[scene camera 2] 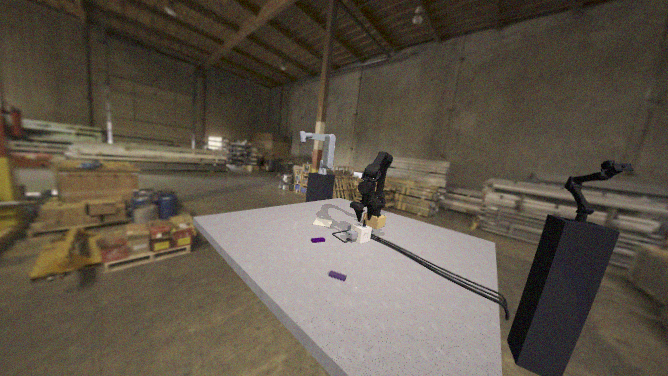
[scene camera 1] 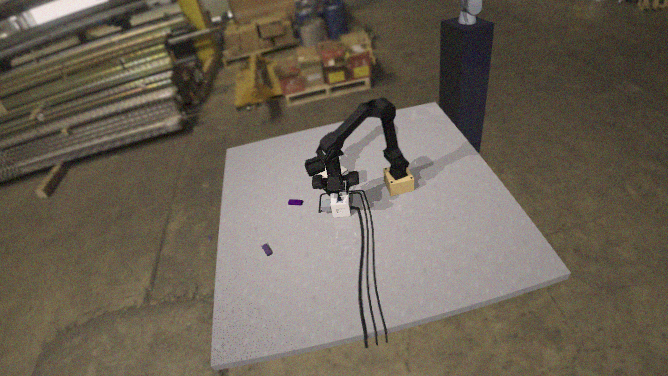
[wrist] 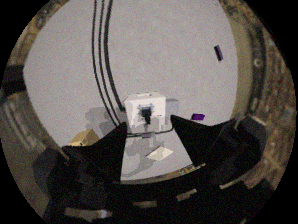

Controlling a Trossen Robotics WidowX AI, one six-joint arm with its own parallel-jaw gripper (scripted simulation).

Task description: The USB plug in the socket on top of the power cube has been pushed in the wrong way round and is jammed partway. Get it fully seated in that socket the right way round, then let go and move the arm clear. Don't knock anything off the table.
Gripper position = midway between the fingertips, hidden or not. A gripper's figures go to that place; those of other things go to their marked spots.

Scene:
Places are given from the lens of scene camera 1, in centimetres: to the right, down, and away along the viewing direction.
my gripper [scene camera 1: 338, 194]: 2, 3, 147
power cube [scene camera 1: 343, 209]: 4, 9, 150

